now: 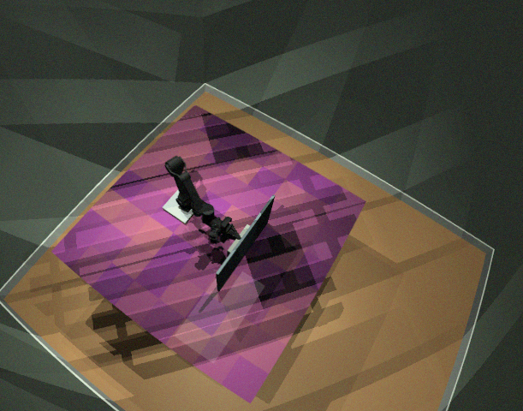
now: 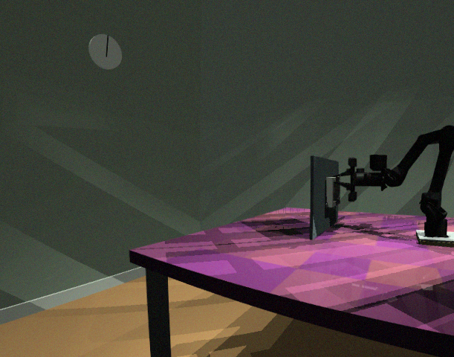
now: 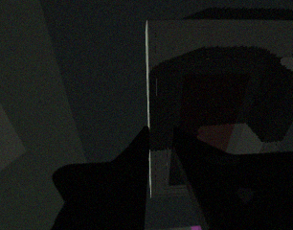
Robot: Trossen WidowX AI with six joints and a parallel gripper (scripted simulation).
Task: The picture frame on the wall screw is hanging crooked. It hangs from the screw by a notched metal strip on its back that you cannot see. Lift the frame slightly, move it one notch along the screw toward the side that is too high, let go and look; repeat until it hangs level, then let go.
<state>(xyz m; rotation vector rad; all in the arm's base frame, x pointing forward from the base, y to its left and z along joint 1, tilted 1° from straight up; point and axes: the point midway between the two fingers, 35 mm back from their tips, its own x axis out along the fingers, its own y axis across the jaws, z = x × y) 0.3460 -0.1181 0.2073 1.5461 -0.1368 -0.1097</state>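
The picture frame is 5 cm below my gripper tip. Round my gripper tip: wall panel 6 cm below, 2 cm ahead, 1 cm to the left.
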